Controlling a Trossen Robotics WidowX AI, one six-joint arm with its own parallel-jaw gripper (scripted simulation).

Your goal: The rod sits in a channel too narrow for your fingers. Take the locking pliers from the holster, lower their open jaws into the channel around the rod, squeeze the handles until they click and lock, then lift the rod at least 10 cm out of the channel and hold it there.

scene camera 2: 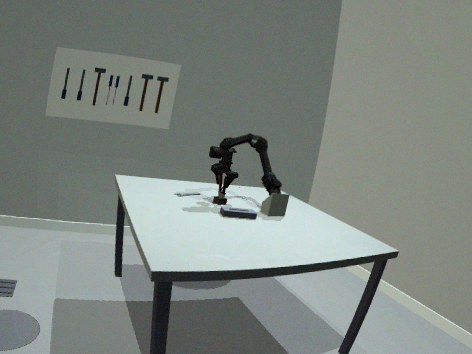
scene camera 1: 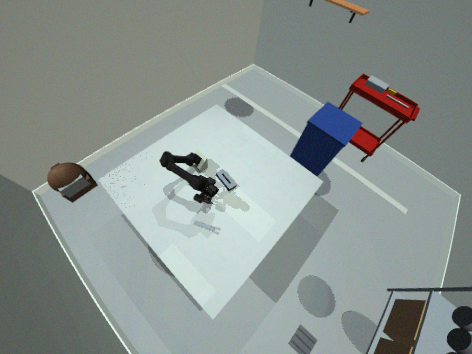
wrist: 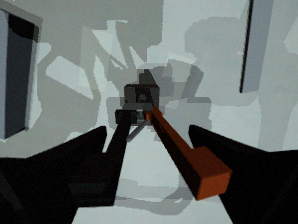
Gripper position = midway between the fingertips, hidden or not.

My gripper (wrist: 148,129) is open, holding nothing. Further things: a dark holster (wrist: 132,92).
